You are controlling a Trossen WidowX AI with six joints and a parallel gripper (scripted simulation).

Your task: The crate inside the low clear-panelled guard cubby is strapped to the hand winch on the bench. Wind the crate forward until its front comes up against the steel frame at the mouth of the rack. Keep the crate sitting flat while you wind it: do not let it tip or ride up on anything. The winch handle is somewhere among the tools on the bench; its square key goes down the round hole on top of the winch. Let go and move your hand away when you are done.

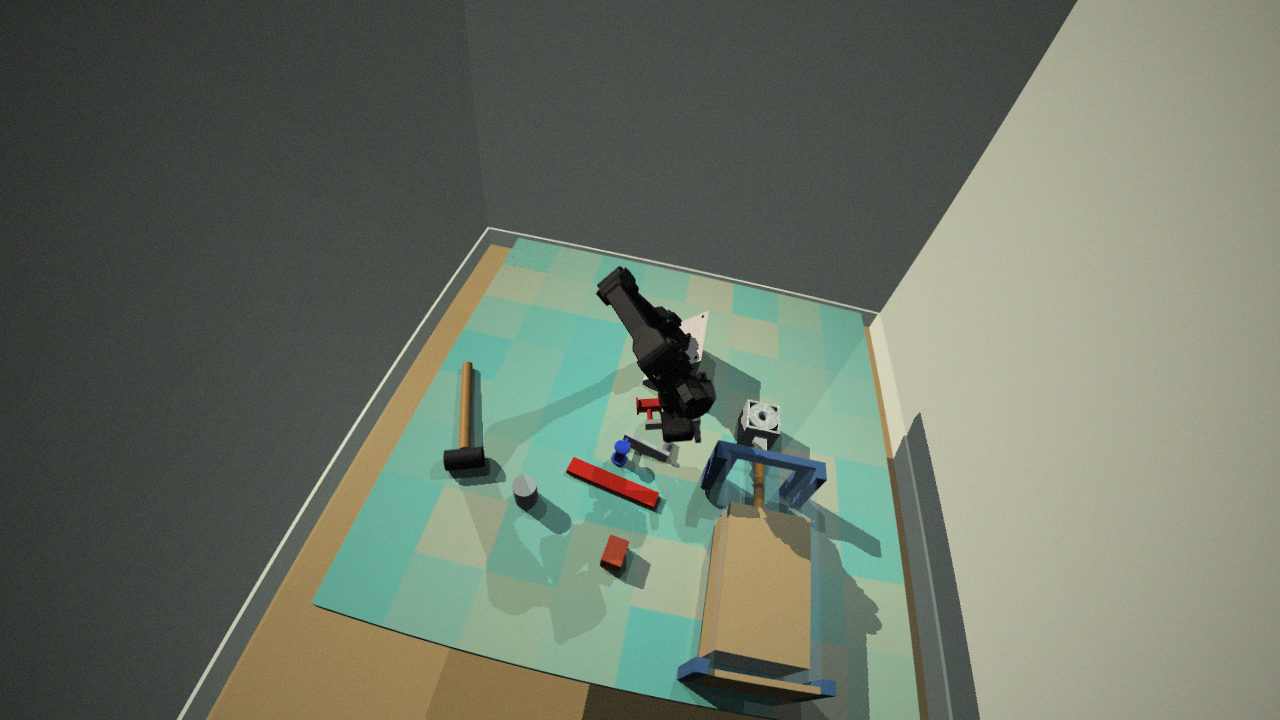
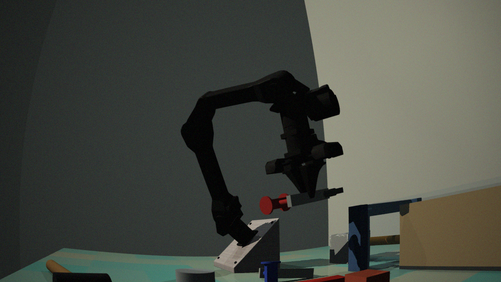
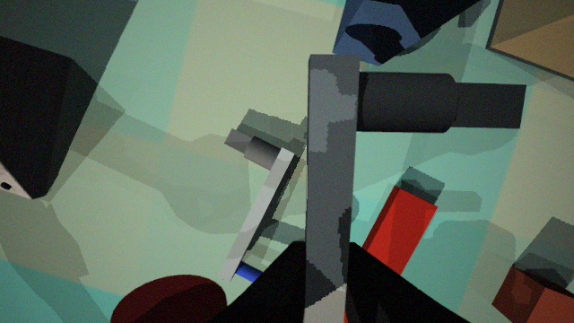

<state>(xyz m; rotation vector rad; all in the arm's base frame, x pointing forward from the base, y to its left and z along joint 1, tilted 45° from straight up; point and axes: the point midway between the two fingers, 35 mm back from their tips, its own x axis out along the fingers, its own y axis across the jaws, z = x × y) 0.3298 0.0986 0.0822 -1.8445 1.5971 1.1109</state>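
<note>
Right now my gripper tip is 10 mm to the left of the winch handle. Round my gripper tip: blue knob 100 mm to the right, 160 mm below; red knob 20 mm behind, 60 mm to the right, 10 mm below; blue-knobbed crank 20 mm behind, 60 mm to the right, 170 mm below.
</note>
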